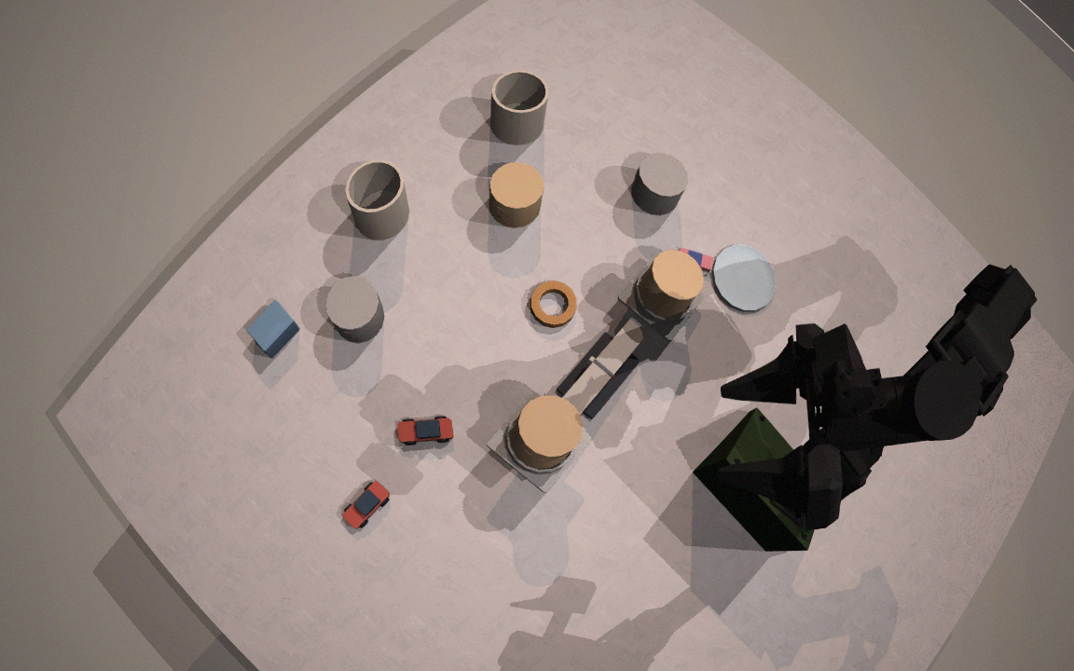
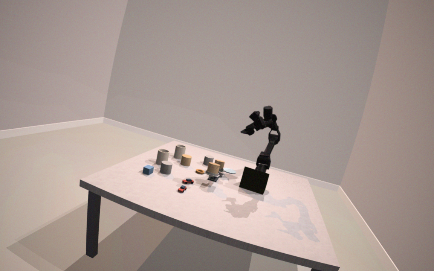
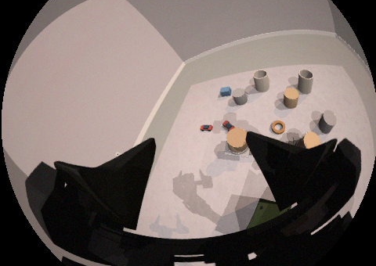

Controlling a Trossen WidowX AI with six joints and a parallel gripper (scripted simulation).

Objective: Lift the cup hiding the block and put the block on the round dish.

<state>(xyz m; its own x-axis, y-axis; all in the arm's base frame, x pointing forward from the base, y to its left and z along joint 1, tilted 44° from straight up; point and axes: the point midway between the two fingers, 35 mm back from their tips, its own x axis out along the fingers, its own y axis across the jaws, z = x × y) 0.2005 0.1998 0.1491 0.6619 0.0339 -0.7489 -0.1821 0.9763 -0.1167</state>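
The pale green block lies 10 cm ahead of my gripper tip, 22 cm to the right of it and 34 cm below it. Round my gripper tip: pale blue round dish 2 cm ahead, 33 cm to the right, 38 cm below; blue cube 50 cm ahead, 13 cm to the left, 36 cm below; pink-and-blue eraser 9 cm ahead, 30 cm to the right, 37 cm below.
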